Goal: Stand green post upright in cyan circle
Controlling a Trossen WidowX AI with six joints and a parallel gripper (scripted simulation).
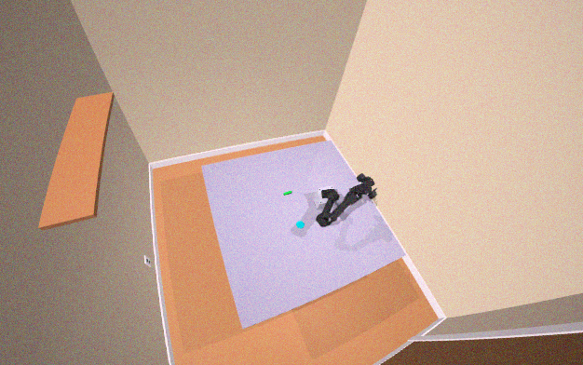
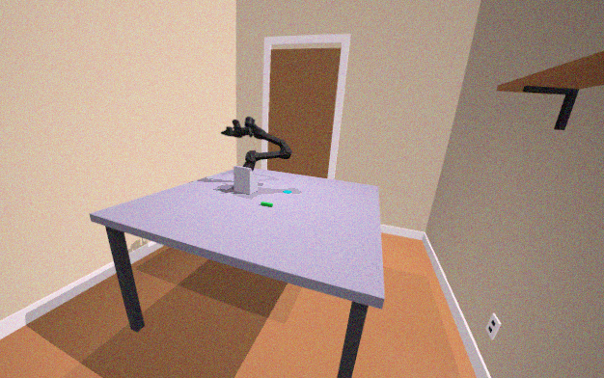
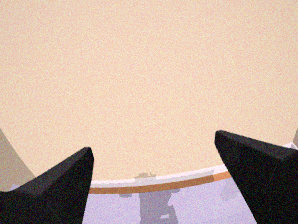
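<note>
Now: the green post 53 cm ahead of my gripper tip, 26 cm to the right of it and 34 cm below it. From my gripper tip the other things lie so: cyan circle (51 cm ahead, 3 cm to the left, 35 cm below).
</note>
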